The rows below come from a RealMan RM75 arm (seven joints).
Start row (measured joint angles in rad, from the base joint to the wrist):
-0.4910 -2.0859 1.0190 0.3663 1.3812 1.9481 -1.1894
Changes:
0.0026 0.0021 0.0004 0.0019 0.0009 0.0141 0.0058
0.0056 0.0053 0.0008 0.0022 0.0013 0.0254 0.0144
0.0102 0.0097 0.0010 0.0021 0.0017 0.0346 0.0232
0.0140 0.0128 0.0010 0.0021 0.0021 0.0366 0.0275
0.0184 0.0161 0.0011 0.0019 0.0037 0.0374 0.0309
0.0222 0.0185 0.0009 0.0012 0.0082 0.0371 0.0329
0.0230 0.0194 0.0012 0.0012 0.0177 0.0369 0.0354
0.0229 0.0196 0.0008 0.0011 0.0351 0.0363 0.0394
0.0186 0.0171 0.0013 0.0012 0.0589 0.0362 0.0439
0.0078 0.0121 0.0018 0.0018 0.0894 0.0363 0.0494
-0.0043 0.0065 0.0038 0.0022 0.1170 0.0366 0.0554
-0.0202 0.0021 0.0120 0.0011 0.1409 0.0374 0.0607
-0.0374 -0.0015 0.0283 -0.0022 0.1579 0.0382 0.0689
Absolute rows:
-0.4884 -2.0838 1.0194 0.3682 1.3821 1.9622 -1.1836
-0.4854 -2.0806 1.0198 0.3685 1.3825 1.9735 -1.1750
-0.4808 -2.0762 1.0200 0.3684 1.3829 1.9827 -1.1662
-0.4770 -2.0731 1.0200 0.3684 1.3833 1.9847 -1.1619
-0.4726 -2.0698 1.0201 0.3682 1.3849 1.9855 -1.1585
-0.4688 -2.0674 1.0199 0.3675 1.3894 1.9852 -1.1565
-0.4680 -2.0665 1.0202 0.3675 1.3989 1.9850 -1.1540
-0.4681 -2.0663 1.0198 0.3674 1.4163 1.9844 -1.1500
-0.4724 -2.0688 1.0203 0.3675 1.4401 1.9843 -1.1455
-0.4832 -2.0738 1.0208 0.3681 1.4706 1.9844 -1.1400
-0.4953 -2.0794 1.0228 0.3685 1.4982 1.9847 -1.1340
-0.5112 -2.0838 1.0310 0.3674 1.5221 1.9855 -1.1287
-0.5284 -2.0874 1.0473 0.3641 1.5391 1.9863 -1.1205

